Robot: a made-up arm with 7 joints.
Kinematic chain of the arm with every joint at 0, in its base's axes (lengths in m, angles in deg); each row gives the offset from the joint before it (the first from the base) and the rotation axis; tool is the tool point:
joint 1: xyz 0 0.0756 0 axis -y
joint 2: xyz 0 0.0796 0 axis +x
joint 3: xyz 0 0 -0.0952 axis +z
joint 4: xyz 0 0 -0.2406 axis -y
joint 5: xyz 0 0 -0.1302 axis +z
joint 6: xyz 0 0 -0.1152 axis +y
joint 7: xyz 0 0 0 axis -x
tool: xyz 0 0 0
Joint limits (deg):
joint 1: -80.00..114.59
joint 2: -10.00..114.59
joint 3: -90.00..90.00
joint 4: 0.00..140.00
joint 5: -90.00..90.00
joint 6: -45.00..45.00
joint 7: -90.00..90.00
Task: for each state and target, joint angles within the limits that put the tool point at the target. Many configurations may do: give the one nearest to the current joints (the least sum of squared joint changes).
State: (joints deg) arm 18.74 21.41 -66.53 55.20 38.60 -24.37 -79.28
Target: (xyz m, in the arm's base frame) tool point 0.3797 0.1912 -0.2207
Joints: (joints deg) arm 40.35 32.85 -52.99 82.61 38.60 -24.37 -79.28
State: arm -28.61 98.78 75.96 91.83 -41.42 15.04 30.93
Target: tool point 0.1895 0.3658 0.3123
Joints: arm -26.40 114.59 82.76 88.33 -41.42 15.04 30.93
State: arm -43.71 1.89 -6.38 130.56 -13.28 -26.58 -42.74
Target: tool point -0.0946 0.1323 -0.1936
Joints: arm -72.11 2.91 -11.11 139.88 -13.28 -26.58 -42.74
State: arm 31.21 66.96 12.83 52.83 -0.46 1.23 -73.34
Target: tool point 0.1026 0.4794 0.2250
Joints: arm 41.21 90.92 23.17 92.34 -0.46 1.23 -73.34
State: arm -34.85 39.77 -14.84 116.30 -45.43 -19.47 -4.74
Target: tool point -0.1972 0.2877 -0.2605
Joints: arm -76.74 49.98 -27.31 107.18 -45.43 -19.47 -4.74
